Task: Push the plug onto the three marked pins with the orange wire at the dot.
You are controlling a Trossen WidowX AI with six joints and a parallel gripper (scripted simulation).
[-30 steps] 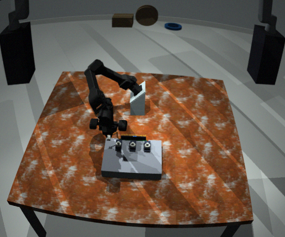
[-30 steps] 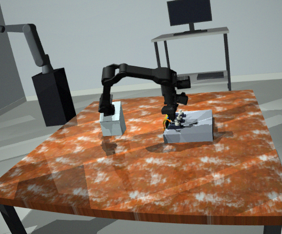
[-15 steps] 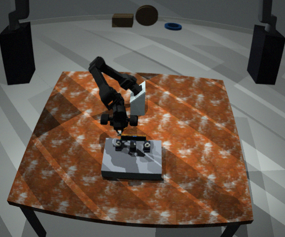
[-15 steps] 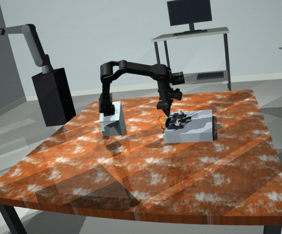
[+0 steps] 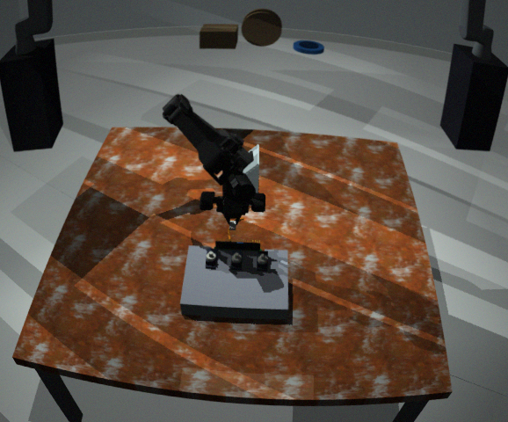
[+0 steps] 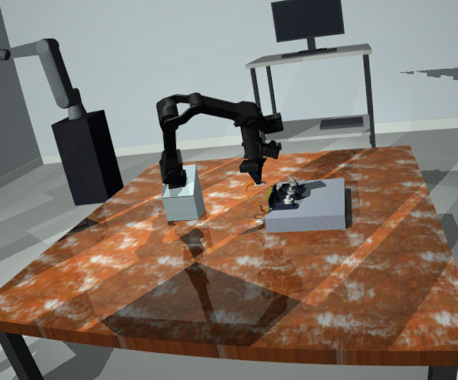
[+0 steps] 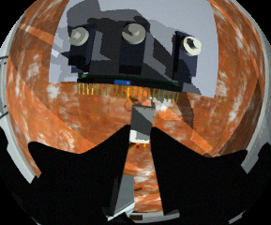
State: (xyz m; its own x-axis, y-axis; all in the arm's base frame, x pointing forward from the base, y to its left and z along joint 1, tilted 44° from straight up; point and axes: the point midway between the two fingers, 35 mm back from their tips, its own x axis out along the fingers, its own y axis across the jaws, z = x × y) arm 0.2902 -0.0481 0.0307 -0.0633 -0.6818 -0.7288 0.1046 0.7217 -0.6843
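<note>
My gripper tip is now 40 mm short of the blue band, 40 mm above it and 20 mm to the right of it. Round my gripper tip: grey printed holder (200 mm ahead, 90 mm below).
</note>
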